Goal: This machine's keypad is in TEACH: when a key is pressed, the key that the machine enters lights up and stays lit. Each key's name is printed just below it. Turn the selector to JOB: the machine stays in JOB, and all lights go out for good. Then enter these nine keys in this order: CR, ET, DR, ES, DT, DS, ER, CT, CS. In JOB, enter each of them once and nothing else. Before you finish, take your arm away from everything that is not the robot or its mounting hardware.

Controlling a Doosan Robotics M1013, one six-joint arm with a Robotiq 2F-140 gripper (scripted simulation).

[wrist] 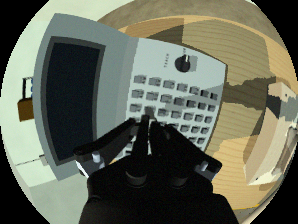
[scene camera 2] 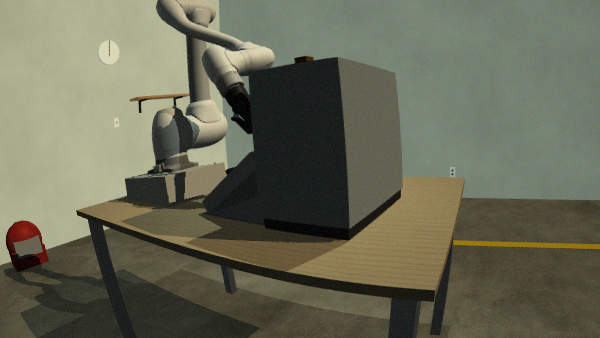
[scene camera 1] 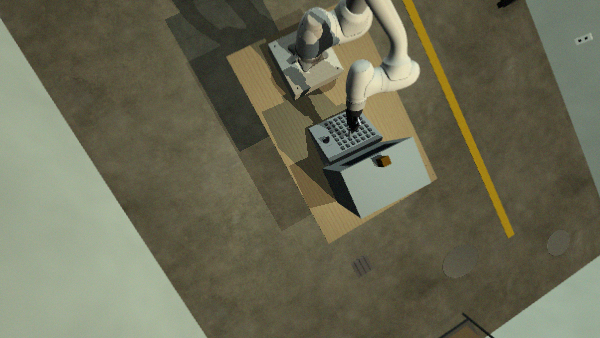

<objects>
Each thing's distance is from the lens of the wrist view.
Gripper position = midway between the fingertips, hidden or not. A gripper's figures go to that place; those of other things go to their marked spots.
gripper (wrist: 147,114): 22 cm
grey machine (wrist: 76,77): 24 cm
sloped keypad (wrist: 149,58): 26 cm
</objects>
